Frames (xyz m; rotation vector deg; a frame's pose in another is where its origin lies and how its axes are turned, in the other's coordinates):
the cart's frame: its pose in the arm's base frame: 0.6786 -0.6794 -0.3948 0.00 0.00 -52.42
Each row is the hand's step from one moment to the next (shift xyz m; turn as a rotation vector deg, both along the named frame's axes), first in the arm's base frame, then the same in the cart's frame.
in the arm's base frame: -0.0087 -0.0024 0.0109 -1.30 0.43 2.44
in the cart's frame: -0.0034 -0.0084 0.0109 -1.13 -0.77 2.44
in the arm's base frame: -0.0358 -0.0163 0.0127 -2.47 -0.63 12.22
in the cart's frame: -0.0089 -0.0383 0.0127 -1.01 -2.34 12.22
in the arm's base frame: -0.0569 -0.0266 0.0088 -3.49 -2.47 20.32
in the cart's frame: -0.0136 -0.0613 0.0088 -0.17 -4.27 20.32
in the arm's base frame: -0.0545 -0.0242 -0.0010 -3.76 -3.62 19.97
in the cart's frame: -0.0141 -0.0580 -0.0010 0.58 -5.19 19.97
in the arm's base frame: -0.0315 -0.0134 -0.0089 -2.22 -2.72 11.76
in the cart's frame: -0.0086 -0.0331 -0.0089 0.80 -3.42 11.76
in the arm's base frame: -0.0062 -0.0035 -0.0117 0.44 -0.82 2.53
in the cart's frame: -0.0010 -0.0070 -0.0117 0.92 -0.15 2.53
